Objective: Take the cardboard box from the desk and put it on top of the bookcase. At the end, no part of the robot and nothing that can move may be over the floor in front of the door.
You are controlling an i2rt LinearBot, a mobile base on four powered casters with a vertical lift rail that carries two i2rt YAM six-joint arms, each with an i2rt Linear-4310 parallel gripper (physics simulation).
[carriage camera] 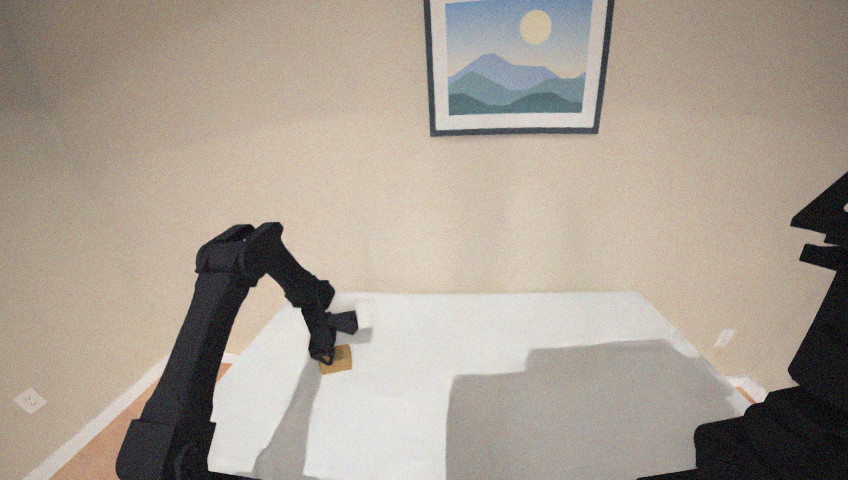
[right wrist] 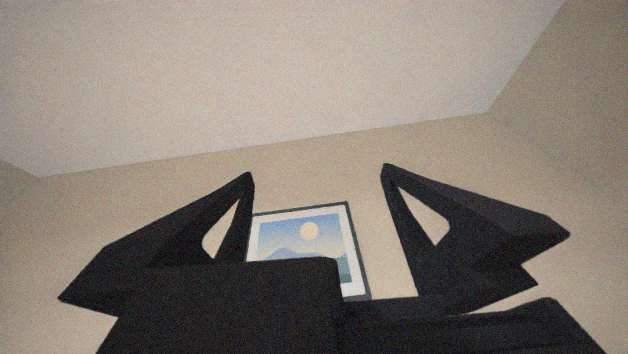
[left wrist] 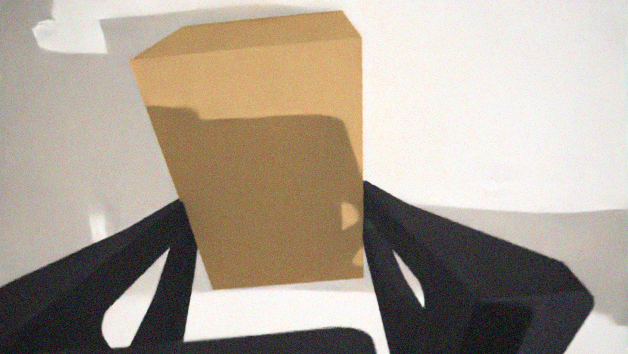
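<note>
My left gripper (carriage camera: pixel 330 356) is visible, and the left wrist view has the same gripper (left wrist: pixel 277 202). I see my right gripper (right wrist: pixel 317 174). A cardboard box (left wrist: pixel 260 121) is visible; in the right wrist view the box is out of frame. A white desk (carriage camera: pixel 589 378) appears, with the left wrist view showing the desk too (left wrist: pixel 504 123). A framed mountain picture (carriage camera: pixel 487 74) is visible, and the right wrist view also shows the picture (right wrist: pixel 327 230).
</note>
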